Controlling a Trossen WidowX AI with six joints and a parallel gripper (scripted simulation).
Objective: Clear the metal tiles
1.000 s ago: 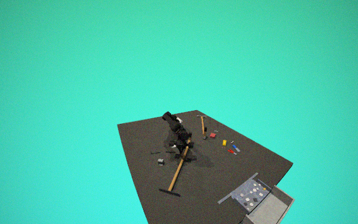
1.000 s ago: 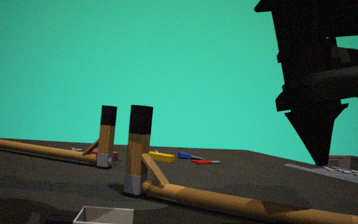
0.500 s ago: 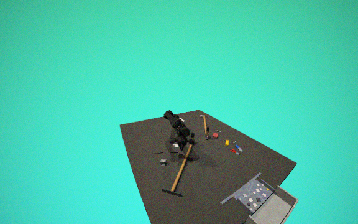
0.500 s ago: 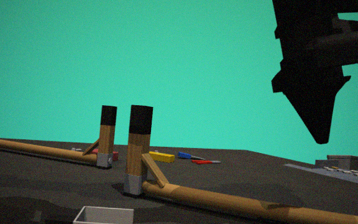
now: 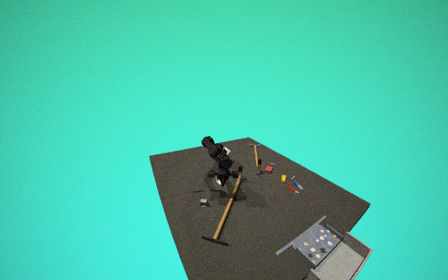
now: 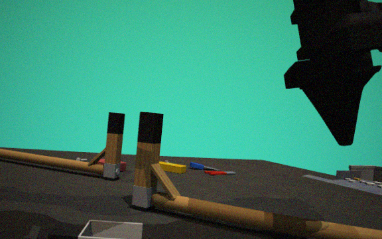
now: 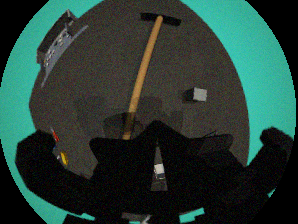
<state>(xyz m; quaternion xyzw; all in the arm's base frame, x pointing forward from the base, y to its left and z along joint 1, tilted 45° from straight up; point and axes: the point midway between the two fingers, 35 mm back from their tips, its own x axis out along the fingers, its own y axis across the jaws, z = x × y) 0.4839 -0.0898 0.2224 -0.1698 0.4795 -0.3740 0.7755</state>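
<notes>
The long scraper is 6 cm below my gripper tip, 6 cm ahead of it and 3 cm to the left of it. Also, from my gripper tip: small grey box: 12 cm to the right, 10 cm below, 1 cm behind; then red tool: 54 cm to the left, 13 cm ahead, 12 cm below; then yellow block: 57 cm to the left, 11 cm below, 2 cm behind.
</notes>
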